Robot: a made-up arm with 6 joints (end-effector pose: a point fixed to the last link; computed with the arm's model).
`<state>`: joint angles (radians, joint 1 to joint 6).
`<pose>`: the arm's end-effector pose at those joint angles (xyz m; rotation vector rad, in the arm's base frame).
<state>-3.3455 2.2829 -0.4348 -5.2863 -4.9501 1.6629</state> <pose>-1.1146 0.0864 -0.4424 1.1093 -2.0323 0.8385</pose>
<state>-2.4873 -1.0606 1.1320 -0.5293 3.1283 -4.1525</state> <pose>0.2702 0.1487 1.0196 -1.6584 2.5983 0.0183</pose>
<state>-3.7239 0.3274 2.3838 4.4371 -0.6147 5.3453</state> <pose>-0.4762 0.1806 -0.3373 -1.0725 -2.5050 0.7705</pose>
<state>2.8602 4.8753 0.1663 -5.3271 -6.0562 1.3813</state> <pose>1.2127 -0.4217 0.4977 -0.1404 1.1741 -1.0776</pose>
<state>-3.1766 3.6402 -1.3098 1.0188 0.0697 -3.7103</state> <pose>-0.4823 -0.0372 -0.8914 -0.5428 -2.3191 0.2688</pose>
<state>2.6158 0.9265 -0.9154 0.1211 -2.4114 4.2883</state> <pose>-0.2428 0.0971 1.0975 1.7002 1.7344 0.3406</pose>
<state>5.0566 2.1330 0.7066 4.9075 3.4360 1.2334</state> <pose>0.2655 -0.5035 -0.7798 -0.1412 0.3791 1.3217</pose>
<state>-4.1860 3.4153 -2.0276 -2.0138 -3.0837 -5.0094</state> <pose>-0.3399 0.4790 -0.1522 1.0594 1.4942 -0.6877</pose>
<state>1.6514 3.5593 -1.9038 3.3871 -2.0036 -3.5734</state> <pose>-0.1204 0.5884 -0.4246 2.2525 -1.2514 0.1251</pose>
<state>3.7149 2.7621 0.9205 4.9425 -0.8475 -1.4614</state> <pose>0.3182 0.0493 -1.0439 0.0023 2.4059 -0.7372</pose>
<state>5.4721 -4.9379 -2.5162 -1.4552 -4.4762 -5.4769</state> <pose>-0.2727 0.1942 0.5280 1.3908 -0.7064 -0.1245</pose>
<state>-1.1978 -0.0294 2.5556 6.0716 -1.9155 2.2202</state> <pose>0.2569 -0.4646 -0.0541 0.6610 0.0904 1.1165</pose>
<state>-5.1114 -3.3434 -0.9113 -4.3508 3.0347 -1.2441</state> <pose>0.2250 0.6846 -0.5936 1.1061 0.6341 -1.8313</pose>
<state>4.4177 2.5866 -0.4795 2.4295 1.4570 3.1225</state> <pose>-0.1671 -0.9704 -0.5840 0.0774 1.0569 -1.5781</pose>
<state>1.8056 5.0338 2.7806 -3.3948 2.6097 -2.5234</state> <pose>-0.1373 0.3083 0.3296 0.5278 -1.3236 2.2367</pose>
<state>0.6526 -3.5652 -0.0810 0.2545 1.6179 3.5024</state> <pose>0.3234 0.3430 -1.0254 2.4096 0.1751 -1.4648</pose>
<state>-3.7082 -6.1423 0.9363 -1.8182 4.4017 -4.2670</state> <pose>-0.7258 0.2799 0.8690 1.8097 1.1765 -1.2376</pose>
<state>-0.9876 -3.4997 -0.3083 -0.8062 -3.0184 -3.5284</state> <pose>0.3718 -0.4594 -0.8173 -0.5118 0.5816 2.4498</pose>
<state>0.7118 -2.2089 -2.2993 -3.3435 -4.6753 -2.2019</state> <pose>0.3289 0.3765 -0.1834 -0.2033 0.2121 1.6655</pose>
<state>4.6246 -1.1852 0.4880 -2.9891 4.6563 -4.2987</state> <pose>0.1359 0.8062 0.9670 0.1224 1.2764 -2.4788</pose>
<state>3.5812 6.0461 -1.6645 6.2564 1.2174 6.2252</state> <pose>0.8747 0.3624 0.3350 -0.9101 -0.2703 -2.6157</pose>
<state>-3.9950 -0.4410 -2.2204 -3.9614 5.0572 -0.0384</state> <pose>0.4432 -0.4594 -0.2440 -0.2278 1.5698 -0.3740</pose>
